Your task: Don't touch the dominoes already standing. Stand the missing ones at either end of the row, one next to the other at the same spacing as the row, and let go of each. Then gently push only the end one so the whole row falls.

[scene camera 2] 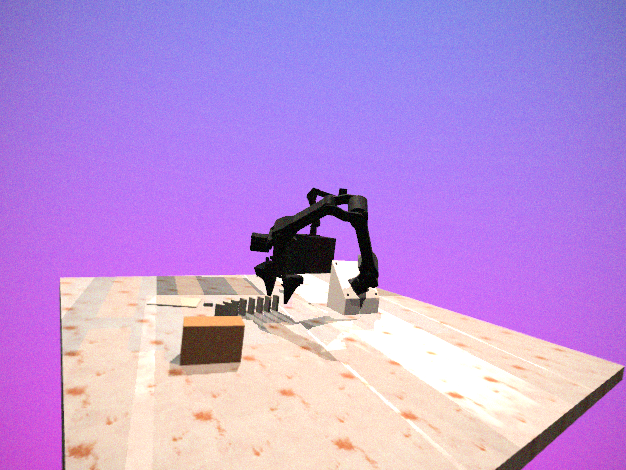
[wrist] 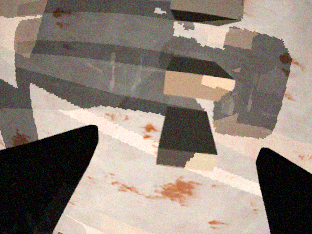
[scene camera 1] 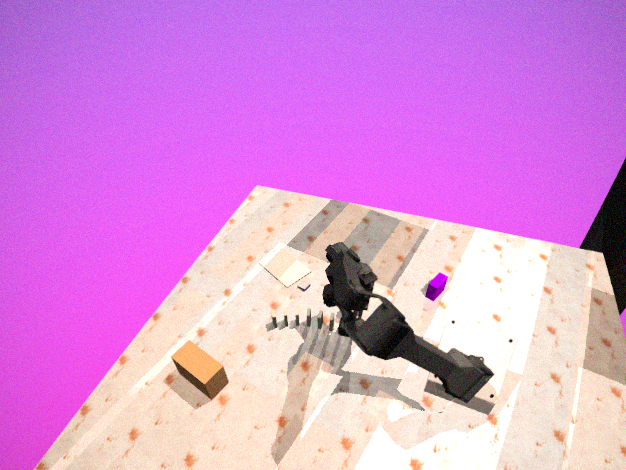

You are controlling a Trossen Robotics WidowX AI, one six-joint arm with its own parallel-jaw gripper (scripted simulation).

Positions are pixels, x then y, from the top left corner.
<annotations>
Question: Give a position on an orange box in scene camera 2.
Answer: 206, 339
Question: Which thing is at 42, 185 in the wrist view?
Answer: My gripper.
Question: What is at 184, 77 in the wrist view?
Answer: A domino.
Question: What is my gripper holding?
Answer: Nothing.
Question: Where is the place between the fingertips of my gripper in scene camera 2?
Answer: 276, 300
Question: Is my gripper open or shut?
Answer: Open.
</annotations>
